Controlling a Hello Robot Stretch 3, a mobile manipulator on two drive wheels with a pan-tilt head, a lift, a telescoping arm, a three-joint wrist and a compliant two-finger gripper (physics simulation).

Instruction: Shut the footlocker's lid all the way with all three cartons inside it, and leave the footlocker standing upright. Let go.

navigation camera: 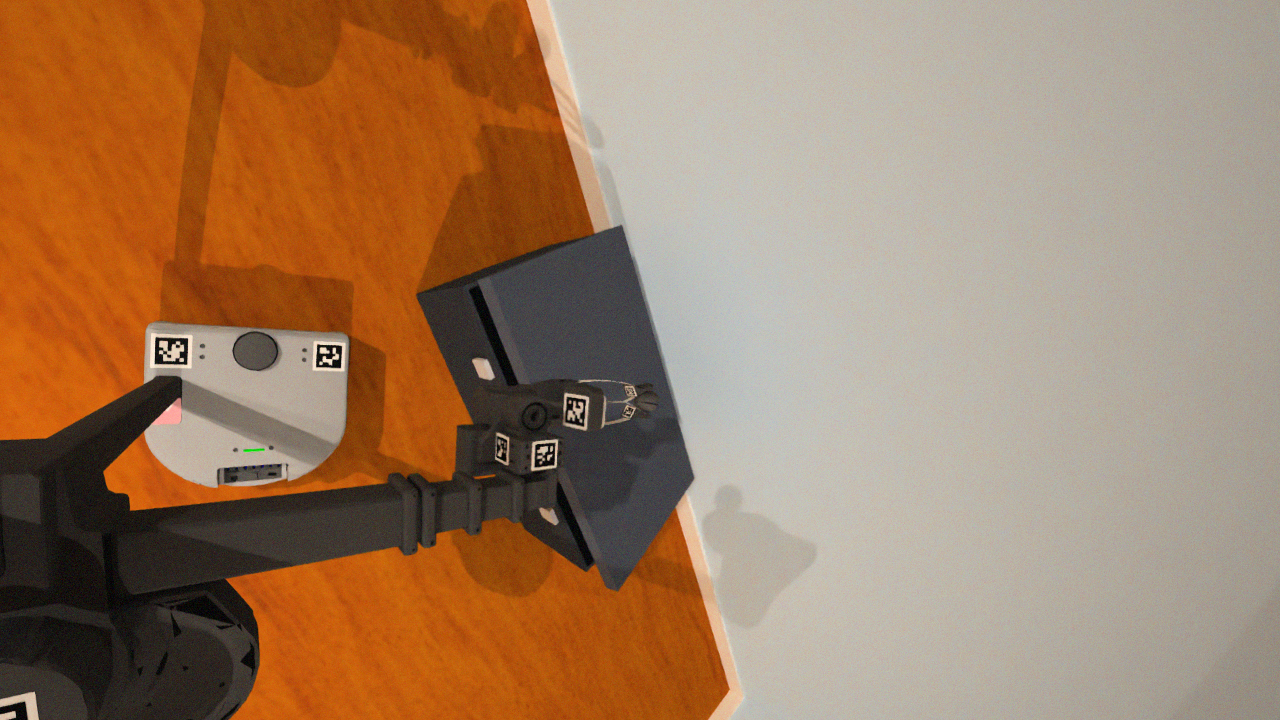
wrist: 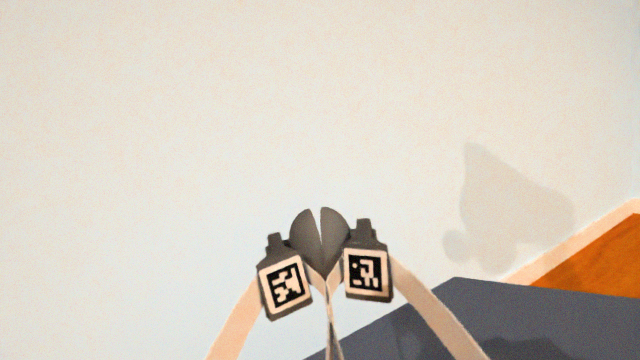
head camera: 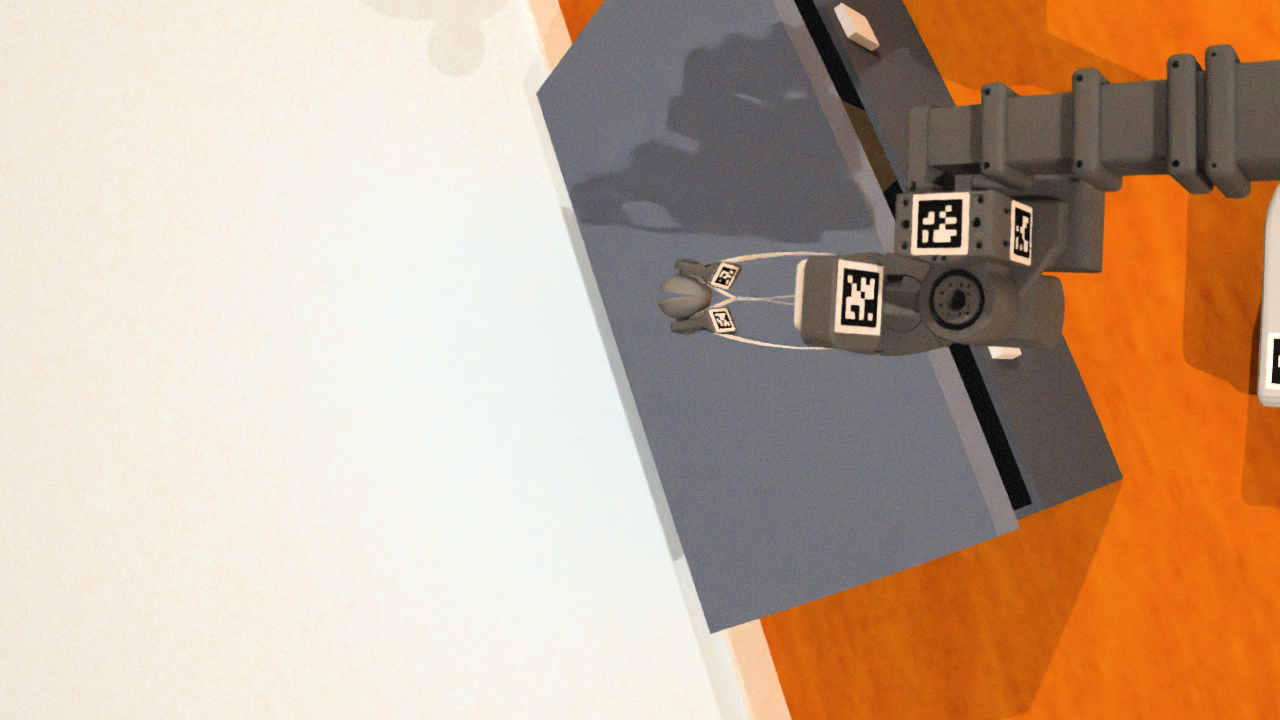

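Observation:
The dark footlocker (head camera: 1069, 438) (navigation camera: 458, 326) stands upright on the floor. Its blue-grey lid (head camera: 787, 429) (navigation camera: 572, 313) (wrist: 525, 310) lies over it, with a narrow black gap along the front edge between lid and body. A brown patch (head camera: 870, 143) shows inside the gap in the head view, possibly part of a carton. The cartons are otherwise hidden under the lid. My gripper (head camera: 684, 296) (navigation camera: 646, 397) (wrist: 319, 234) is shut and empty, its rounded fingertips together. It is over the back half of the lid, pointing towards the wall; its height above the lid is hard to tell.
A pale wall (head camera: 268, 358) (navigation camera: 984, 268) (wrist: 200, 100) rises right behind the lid's back edge. Two white blocks (head camera: 856, 26) (navigation camera: 483, 368) sit on the footlocker's front. My grey base (navigation camera: 241, 402) stands on the orange floor (head camera: 1190, 582) (navigation camera: 358, 179) in front of the footlocker.

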